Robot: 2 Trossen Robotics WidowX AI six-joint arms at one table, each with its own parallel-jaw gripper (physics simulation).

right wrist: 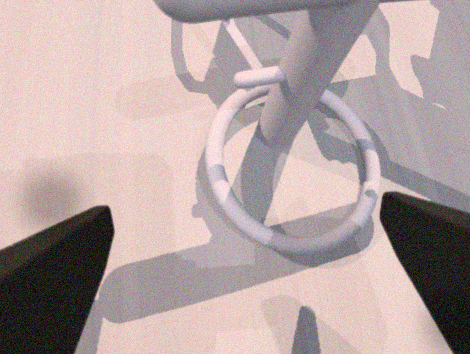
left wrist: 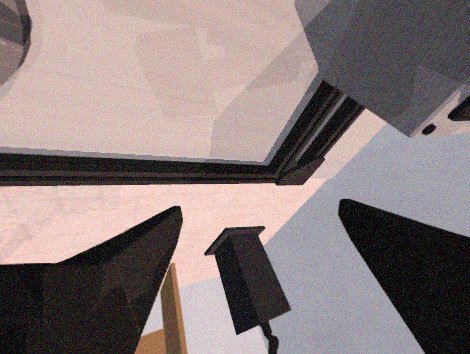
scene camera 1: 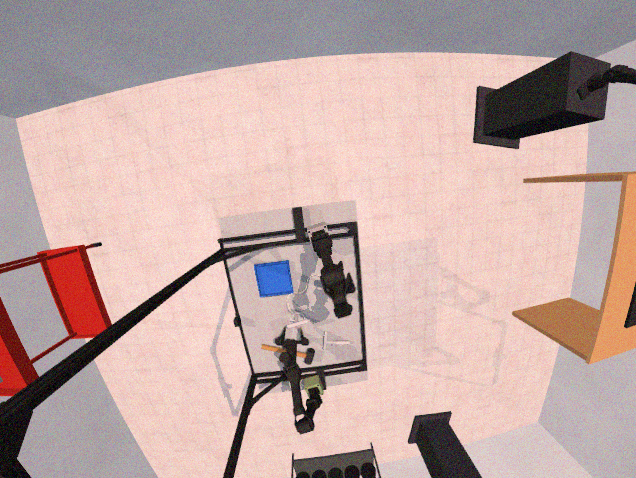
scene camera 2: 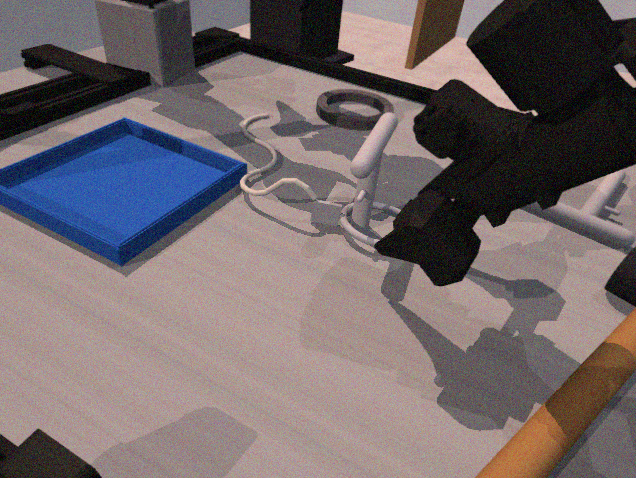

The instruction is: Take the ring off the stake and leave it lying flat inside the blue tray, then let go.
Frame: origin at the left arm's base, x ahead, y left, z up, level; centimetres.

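Seen in the pictures: left gripper, fingertip midpoint: [left wrist: 258, 209] [scene camera 1: 345, 266]; right gripper, fingertip midpoint: [right wrist: 248, 212] [scene camera 1: 292, 327]; left arm's base, link origin: [scene camera 1: 319, 237]; right arm's base, link origin: [scene camera 1: 314, 391].
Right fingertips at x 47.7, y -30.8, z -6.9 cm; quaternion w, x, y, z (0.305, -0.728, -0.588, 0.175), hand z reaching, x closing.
Pixels of each thing's top centre, then the offset from my right fingertips to it. "*": a spot on its surface instead.
- pale ring, top centre: [right wrist: 291, 113] [scene camera 2: 368, 207] dx -3.8, dy +3.4, dz -1.6 cm
- white stake, top centre: [scene camera 2: 377, 133] [scene camera 1: 297, 324] dx -4.4, dy +4.7, dz +6.2 cm
- blue tray, top centre: [scene camera 2: 121, 169] [scene camera 1: 273, 279] dx -30.7, dy -0.7, dz -2.1 cm
- white cord, surface spot: [scene camera 2: 257, 192] * dx -15.7, dy +1.7, dz -2.2 cm
- dark ring, top centre: [scene camera 2: 355, 104] dx -12.8, dy +32.3, dz -2.9 cm
- hammer with an orange handle, top centre: [scene camera 2: 618, 351] [scene camera 1: 287, 355] dx +17.6, dy -9.8, dz +0.6 cm
- white T-shaped piece, top centre: [scene camera 2: 592, 185] [scene camera 1: 337, 341] dx +20.5, dy +21.6, dz -2.4 cm
The pale ring [scene camera 2: 351, 229] [right wrist: 305, 245] sits low around the upright post of the white stake [scene camera 2: 366, 192] [right wrist: 295, 95], which has a crossbar on top and a small side peg. The blue tray [scene camera 1: 273, 278] [scene camera 2: 128, 190] lies left of the stake in scene camera 2. My right gripper [scene camera 1: 292, 335] [right wrist: 248, 212] is open and empty beside the stake. In the right wrist view its fingers stand on either side of the ring, the right finger closer; contact is unclear. My left gripper [left wrist: 258, 209] is open and empty, facing the table edge and wall.
A white cord [scene camera 2: 257, 192] lies between tray and stake, and a dark ring [scene camera 2: 329, 114] lies behind the stake. A hammer with an orange handle [scene camera 1: 272, 348] [scene camera 2: 534, 421] and a white T-shaped piece [scene camera 1: 336, 341] [scene camera 2: 586, 226] lie nearby. A black frame [scene camera 1: 361, 308] edges the table.
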